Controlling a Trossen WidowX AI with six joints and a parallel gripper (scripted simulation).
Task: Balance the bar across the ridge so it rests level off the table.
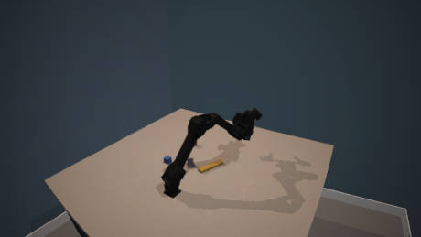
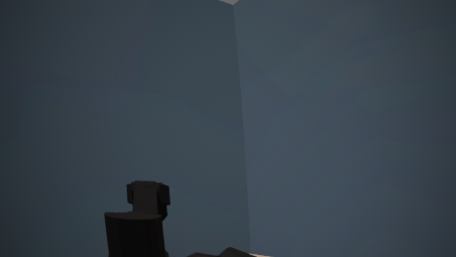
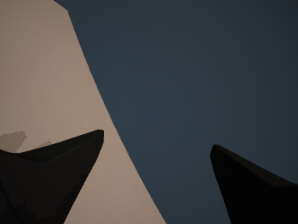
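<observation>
Right now the orange bar is 31 cm behind my gripper tip, 18 cm below it and 5 cm to the left of it. From my gripper tip the other things lie so: small red cube: 27 cm to the left, 17 cm below, 17 cm behind; then small blue cube: 41 cm behind, 28 cm to the left, 17 cm below.
</observation>
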